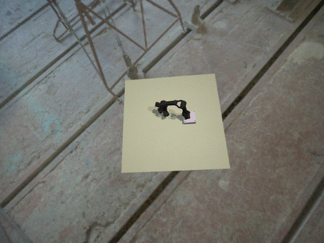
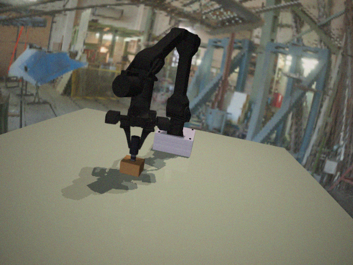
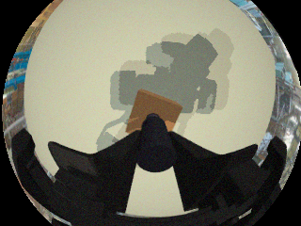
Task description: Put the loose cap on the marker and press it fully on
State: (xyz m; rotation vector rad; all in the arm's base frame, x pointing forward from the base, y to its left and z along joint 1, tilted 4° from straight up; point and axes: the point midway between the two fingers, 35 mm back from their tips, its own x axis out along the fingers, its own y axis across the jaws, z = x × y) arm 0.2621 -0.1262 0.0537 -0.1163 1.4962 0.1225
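The black cap is 10 mm above my gripper tip. Round my gripper tip: orange holder block (60 mm below).
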